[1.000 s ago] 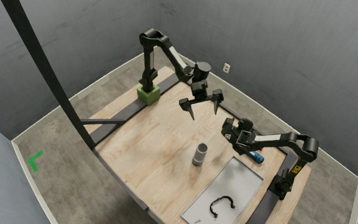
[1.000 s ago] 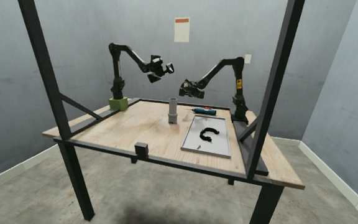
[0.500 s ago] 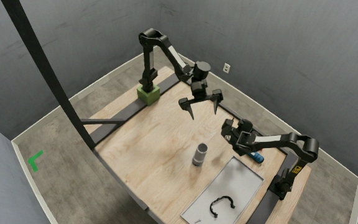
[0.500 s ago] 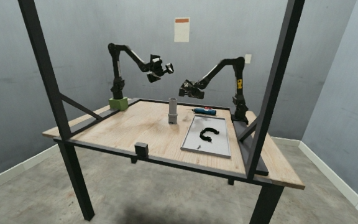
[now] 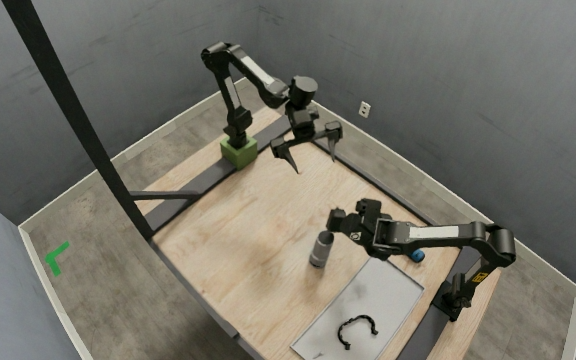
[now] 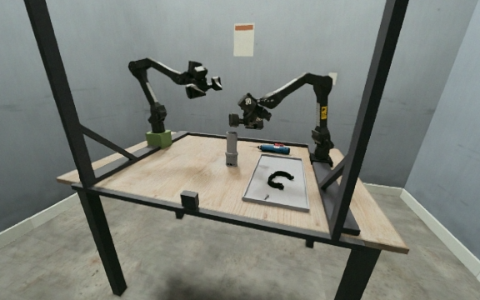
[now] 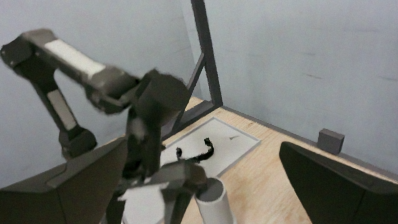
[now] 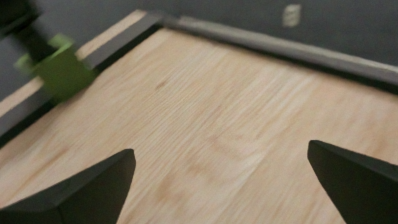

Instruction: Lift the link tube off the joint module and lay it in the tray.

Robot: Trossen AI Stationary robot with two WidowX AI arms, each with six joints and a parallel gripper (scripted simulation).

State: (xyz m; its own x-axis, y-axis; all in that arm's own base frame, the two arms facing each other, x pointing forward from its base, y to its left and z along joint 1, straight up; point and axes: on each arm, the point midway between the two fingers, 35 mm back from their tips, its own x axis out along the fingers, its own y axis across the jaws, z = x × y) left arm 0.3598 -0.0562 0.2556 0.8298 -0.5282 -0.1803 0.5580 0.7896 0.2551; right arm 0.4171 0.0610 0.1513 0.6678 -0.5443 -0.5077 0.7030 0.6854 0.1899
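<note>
My right hand is 100 mm past the grey link tube, 70 mm above it and 20 mm to the right of it. Also, from my right hand: grey joint module: 150 mm below, 100 mm behind, 20 mm to the left; small red tool: 190 mm to the right, 190 mm ahead, 160 mm below; grey tray: 200 mm to the right, 170 mm below, 170 mm behind.
</note>
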